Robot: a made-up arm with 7 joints. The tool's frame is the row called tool. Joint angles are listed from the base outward.
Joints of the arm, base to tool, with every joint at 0 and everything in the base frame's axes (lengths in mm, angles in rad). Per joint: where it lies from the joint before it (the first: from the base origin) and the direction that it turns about. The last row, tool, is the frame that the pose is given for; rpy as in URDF.
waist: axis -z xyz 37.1 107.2 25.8
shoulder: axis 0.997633 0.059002 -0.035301 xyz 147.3 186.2 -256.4
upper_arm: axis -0.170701 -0.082 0.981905 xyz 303.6 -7 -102.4
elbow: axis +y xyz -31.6 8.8 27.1
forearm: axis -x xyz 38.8 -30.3 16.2
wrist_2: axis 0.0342 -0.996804 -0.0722 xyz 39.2 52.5 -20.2
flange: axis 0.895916 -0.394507 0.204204 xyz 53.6 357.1 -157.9
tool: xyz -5.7 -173.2 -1 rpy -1.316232 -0.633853 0.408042
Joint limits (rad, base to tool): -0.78..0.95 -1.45..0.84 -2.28..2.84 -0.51..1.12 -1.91..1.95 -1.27..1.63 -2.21..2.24
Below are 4 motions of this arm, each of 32 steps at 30 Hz.
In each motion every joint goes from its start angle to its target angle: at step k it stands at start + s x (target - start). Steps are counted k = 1, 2, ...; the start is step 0. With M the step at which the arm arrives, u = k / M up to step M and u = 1 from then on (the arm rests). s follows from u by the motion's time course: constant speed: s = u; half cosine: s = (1 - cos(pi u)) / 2; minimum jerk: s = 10 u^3 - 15 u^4 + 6 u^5.
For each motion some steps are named. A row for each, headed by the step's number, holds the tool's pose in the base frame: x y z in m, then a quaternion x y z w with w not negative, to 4 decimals.
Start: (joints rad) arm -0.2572 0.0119 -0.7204 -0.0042 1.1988 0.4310 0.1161
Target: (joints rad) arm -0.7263 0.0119 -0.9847 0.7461 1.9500 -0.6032 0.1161
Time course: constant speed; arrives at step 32
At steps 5, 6, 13, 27, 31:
5: 0.4431 0.2936 -0.6060 -0.8435 -0.2622 0.1716 0.4362
6: 0.4243 0.2954 -0.6067 -0.8439 -0.2451 0.1898 0.4380
13: 0.2980 0.3031 -0.5904 -0.8391 -0.1276 0.3137 0.4258
27: 0.1089 0.2996 -0.4756 -0.8052 0.0695 0.5164 0.2829
31: 0.0753 0.2978 -0.4335 -0.7932 0.1111 0.5572 0.2191

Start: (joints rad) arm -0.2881 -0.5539 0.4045 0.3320 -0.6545 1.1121 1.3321
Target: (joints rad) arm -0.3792 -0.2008 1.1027 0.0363 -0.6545 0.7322 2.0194
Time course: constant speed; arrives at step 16
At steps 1, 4, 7, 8, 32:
1: 0.5677 0.8450 -0.4492 0.3504 -0.6815 -0.1011 0.6345
4: 0.4625 0.8946 -0.4421 0.4654 -0.5982 -0.0745 0.6481
7: 0.3481 0.9238 -0.4224 0.5711 -0.5008 -0.0510 0.6484
8: 0.3088 0.9284 -0.4133 0.6037 -0.4656 -0.0438 0.6456
32: 0.0081 0.8631 -0.3094 0.8034 -0.1470 0.0052 0.5770

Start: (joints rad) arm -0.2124 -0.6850 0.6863 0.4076 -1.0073 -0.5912 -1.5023
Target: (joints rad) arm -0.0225 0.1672 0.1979 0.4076 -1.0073 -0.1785 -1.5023
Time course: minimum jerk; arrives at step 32
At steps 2, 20, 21, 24, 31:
2: 0.3585 0.7146 -0.3232 -0.6077 0.0202 0.7788 0.1544
20: 0.5865 0.6200 -0.0966 -0.5633 -0.0801 0.5773 0.5857
21: 0.6012 0.6036 -0.0843 -0.5538 -0.0804 0.5586 0.6122
24: 0.6358 0.5587 -0.0577 -0.5271 -0.0778 0.5111 0.6744
31: 0.6627 0.5164 -0.0397 -0.5008 -0.0719 0.4696 0.7235

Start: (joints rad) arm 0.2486 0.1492 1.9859 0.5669 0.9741 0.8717 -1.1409
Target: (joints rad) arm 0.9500 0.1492 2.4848 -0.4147 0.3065 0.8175 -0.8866
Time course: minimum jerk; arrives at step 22
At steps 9, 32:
9: 0.3801 0.1027 -0.5804 0.4077 0.9077 -0.0549 0.0831
32: 0.2261 -0.0079 -0.4264 -0.3046 -0.9235 -0.0462 0.2287

